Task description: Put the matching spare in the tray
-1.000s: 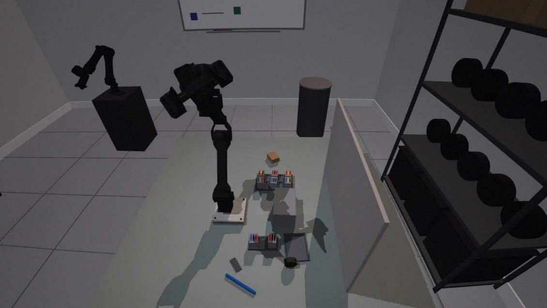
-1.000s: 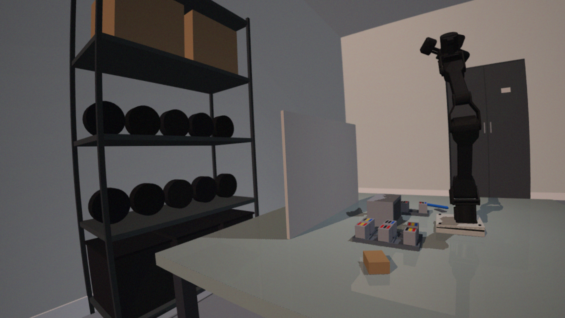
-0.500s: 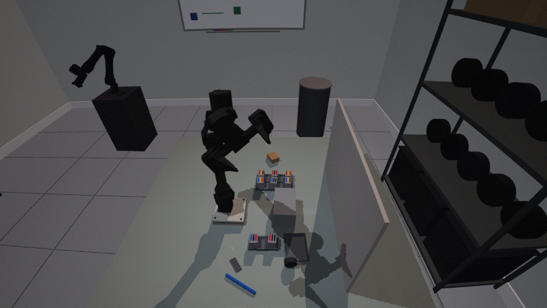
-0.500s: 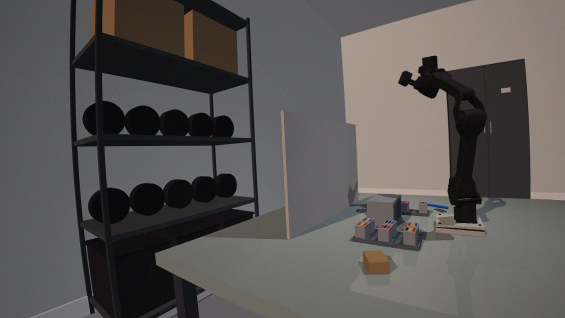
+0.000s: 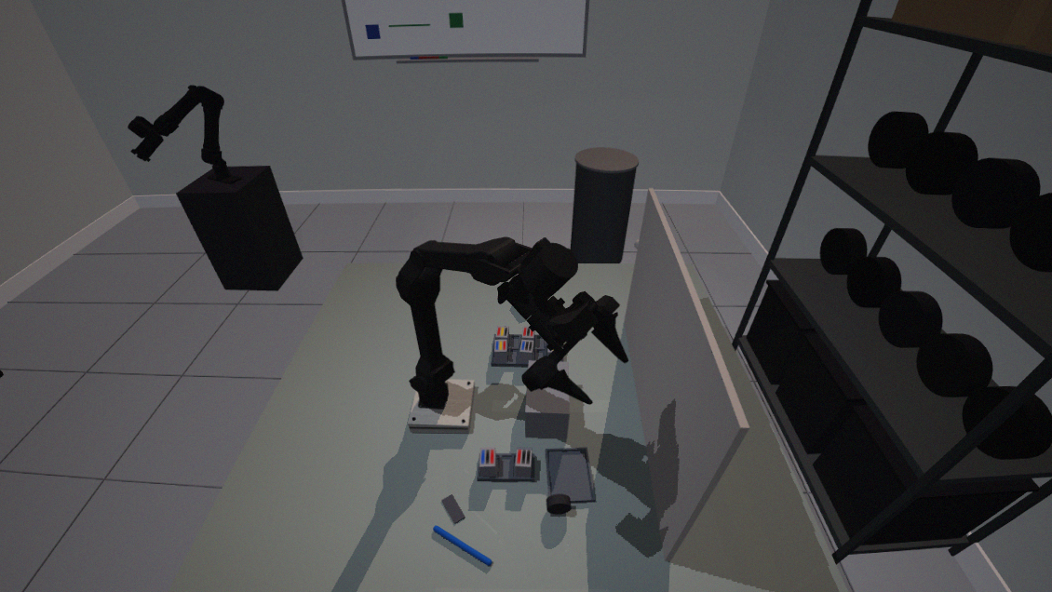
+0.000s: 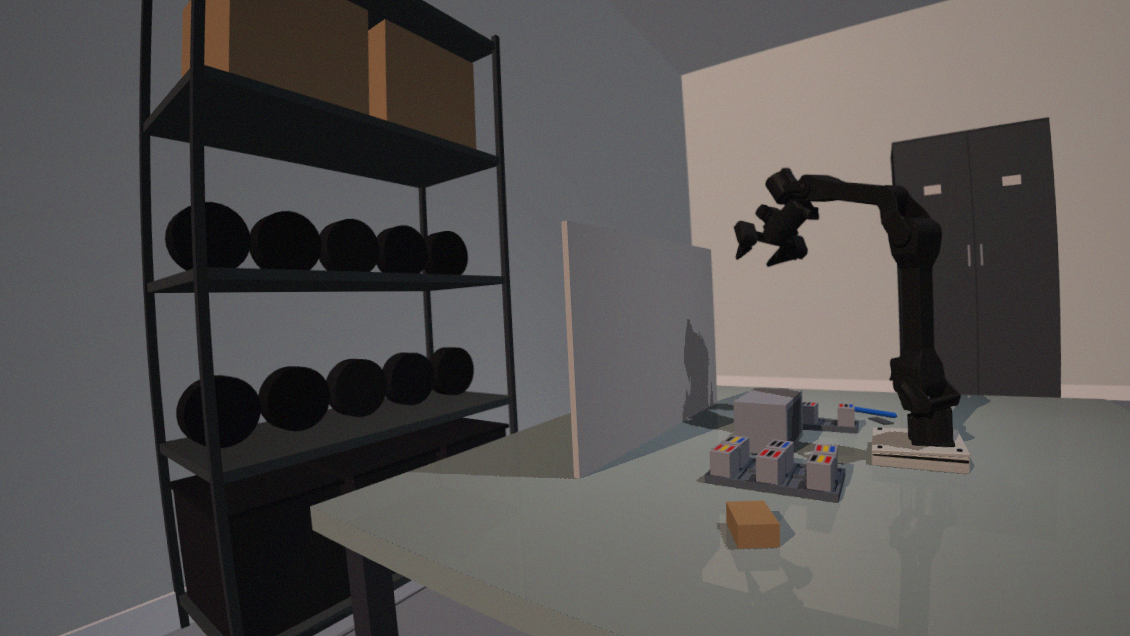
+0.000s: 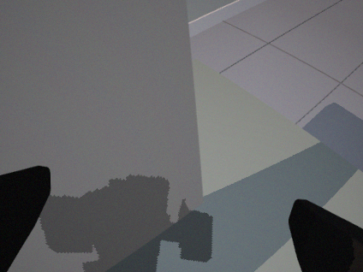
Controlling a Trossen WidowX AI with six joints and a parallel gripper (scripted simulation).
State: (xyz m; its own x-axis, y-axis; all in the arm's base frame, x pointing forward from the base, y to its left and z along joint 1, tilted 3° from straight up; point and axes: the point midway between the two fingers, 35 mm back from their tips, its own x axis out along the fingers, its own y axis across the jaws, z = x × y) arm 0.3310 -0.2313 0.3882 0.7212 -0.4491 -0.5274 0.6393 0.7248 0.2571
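The low grey holder lies 18 cm behind my gripper tip, 7 cm to the left of it and 39 cm below it. Round my gripper tip: black tape roll: 6 cm behind, 2 cm to the right, 37 cm below; dark tray: 3 cm behind, 6 cm to the left, 39 cm below; upright partition panel: 16 cm ahead, 23 cm to the left, 17 cm below.
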